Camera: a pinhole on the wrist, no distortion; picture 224 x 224 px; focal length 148.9 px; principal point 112.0 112.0 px. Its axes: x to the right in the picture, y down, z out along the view. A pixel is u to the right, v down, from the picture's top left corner.
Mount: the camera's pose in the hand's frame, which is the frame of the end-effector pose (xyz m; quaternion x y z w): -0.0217 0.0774 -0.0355 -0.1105 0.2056 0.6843 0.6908
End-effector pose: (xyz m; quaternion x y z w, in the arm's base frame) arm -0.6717 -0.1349 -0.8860 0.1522 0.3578 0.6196 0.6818
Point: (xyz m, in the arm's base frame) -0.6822 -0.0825 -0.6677
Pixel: 104.7 127.4
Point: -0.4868 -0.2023 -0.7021
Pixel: outside the picture
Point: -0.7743 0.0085 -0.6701
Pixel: 167.3 64.6
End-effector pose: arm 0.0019 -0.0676 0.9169 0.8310 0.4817 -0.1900 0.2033
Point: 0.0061 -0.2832 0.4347
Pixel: 23.6 98.6
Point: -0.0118 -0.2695 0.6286
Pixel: 18.1 126.3
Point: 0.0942 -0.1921 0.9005
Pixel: 121.4 154.3
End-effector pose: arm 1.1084 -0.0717 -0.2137 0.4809 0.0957 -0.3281 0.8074
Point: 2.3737 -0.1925 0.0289
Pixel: outside the picture
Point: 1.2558 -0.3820 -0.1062
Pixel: 39.1 29.4
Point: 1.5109 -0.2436 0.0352
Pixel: 171.4 17.8
